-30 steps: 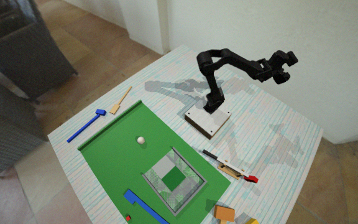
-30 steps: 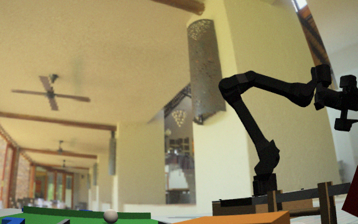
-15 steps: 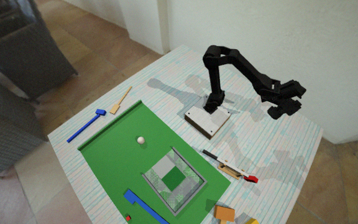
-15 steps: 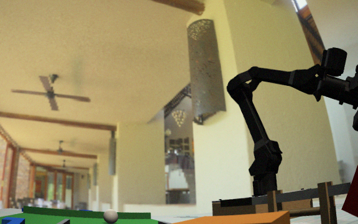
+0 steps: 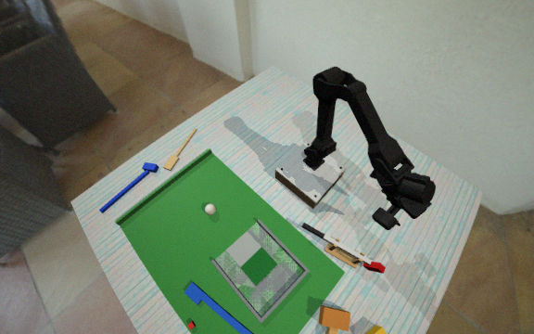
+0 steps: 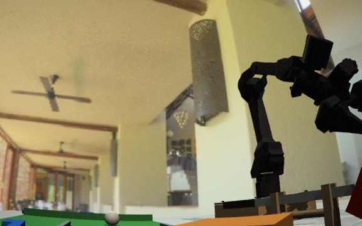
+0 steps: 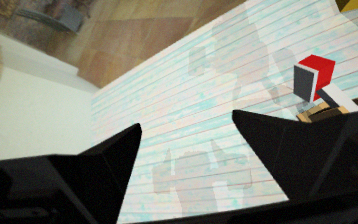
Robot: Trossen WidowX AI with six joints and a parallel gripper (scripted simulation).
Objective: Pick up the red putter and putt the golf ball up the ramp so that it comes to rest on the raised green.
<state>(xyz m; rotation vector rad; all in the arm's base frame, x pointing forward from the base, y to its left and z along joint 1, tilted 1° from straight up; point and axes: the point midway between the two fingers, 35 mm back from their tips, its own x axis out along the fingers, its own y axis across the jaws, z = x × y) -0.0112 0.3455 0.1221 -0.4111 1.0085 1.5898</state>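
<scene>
My gripper tip is 19 cm short of the red putter, 7 cm to the left of it and 11 cm above it. Round my gripper tip: wooden rack: 19 cm ahead, 6 cm to the right, 13 cm below; then green mat: 50 cm ahead, 36 cm to the right, 16 cm below; then yellow block: 32 cm ahead, 20 cm to the left, 14 cm below.
</scene>
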